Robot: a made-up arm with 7 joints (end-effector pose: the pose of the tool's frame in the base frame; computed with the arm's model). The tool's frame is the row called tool. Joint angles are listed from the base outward.
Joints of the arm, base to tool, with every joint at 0 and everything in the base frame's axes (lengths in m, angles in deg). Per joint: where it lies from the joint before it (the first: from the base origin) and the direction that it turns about. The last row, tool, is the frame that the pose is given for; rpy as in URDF.
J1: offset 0.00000 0.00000 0.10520 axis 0 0 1
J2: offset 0.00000 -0.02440 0.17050 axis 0 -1 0
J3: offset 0.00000 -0.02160 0.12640 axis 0 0 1
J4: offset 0.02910 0.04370 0.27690 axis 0 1 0
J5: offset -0.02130 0.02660 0.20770 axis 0 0 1
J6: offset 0.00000 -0.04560 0.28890 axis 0 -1 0
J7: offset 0.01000 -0.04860 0.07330 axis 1 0 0
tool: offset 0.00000 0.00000 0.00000 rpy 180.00 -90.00 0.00
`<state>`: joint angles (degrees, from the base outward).
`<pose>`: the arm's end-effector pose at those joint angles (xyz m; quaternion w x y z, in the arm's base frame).
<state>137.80 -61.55 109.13 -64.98 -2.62 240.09 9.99</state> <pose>-0.2002 0.6987 0.4455 0.0247 0.2253 -0.7428 0.6299</pose>
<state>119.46 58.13 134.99 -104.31 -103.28 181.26 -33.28</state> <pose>0.3526 0.1214 0.5287 0.3335 -0.5787 0.6217 -0.4092</pose>
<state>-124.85 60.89 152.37 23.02 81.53 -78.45 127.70</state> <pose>0.4894 0.7394 0.3950 0.4793 0.7561 -0.2297 -0.3818</pose>
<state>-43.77 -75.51 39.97 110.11 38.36 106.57 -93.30</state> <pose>0.4131 -0.0739 -0.0557 0.1104 -0.9521 -0.1612 -0.2353</pose>
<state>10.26 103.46 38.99 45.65 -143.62 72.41 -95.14</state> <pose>-0.8594 0.1942 0.2735 0.7883 0.1168 -0.5796 -0.1700</pose>
